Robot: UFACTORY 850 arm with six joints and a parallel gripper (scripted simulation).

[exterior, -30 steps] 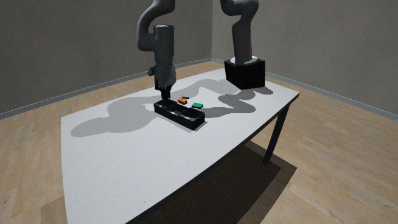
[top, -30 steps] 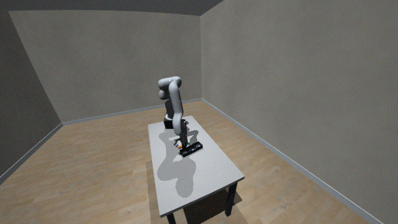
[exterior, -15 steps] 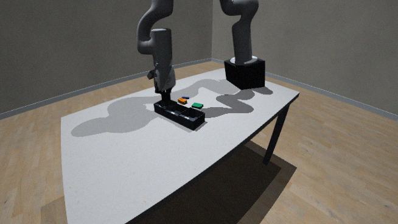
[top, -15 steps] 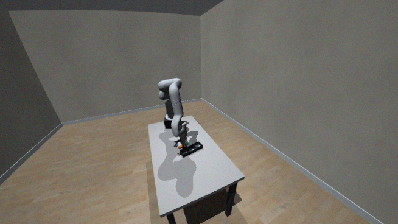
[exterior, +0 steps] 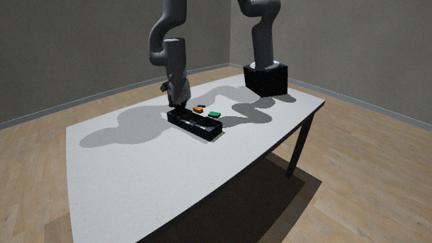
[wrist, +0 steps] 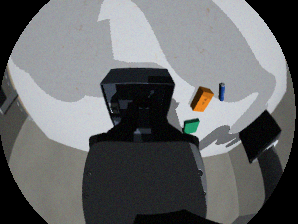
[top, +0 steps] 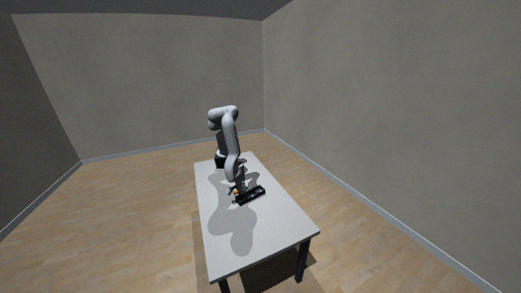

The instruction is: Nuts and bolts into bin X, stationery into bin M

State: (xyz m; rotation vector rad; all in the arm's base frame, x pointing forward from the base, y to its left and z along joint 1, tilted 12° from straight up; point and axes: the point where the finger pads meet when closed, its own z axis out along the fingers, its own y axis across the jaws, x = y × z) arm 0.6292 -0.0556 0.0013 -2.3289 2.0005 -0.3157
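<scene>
Now: hand 14 cm past the green block, 8 cm to the right of it and 4 cm above it. Round my hand: white piece: 9 cm behind, 13 cm to the left, 4 cm below; dark piece: 2 cm below; orange block: 11 cm behind, 4 cm below.
</scene>
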